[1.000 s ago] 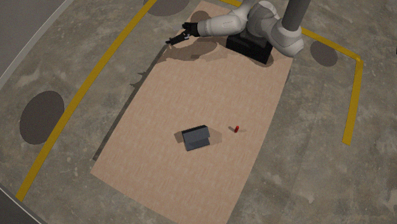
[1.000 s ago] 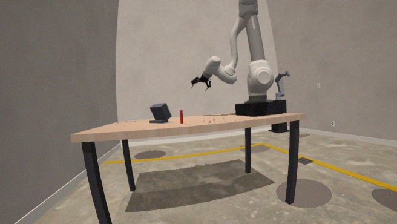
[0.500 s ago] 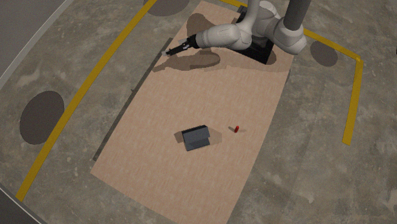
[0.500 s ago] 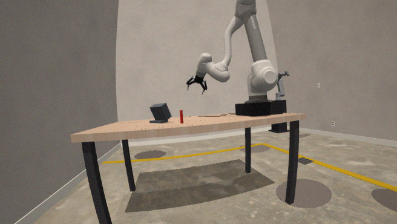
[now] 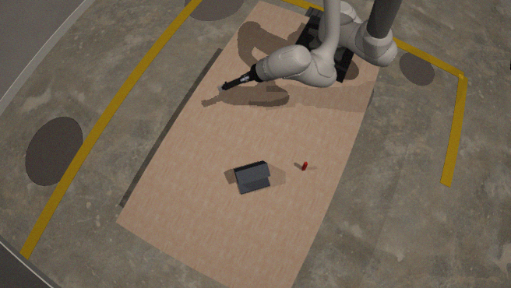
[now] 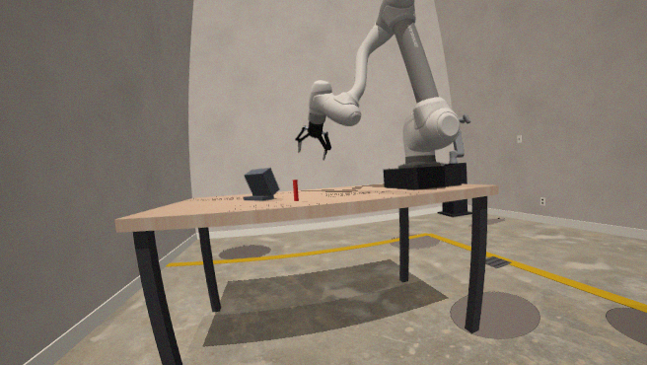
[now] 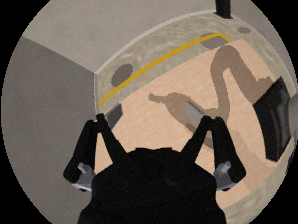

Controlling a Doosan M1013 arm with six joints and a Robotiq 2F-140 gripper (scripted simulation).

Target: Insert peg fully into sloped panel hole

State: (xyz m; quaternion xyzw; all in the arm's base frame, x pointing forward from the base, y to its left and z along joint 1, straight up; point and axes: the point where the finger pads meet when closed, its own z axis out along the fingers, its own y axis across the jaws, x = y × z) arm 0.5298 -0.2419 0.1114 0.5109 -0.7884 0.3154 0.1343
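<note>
My gripper is now 42 cm to the right of the red peg, 17 cm above it and 11 cm short of it.
</note>
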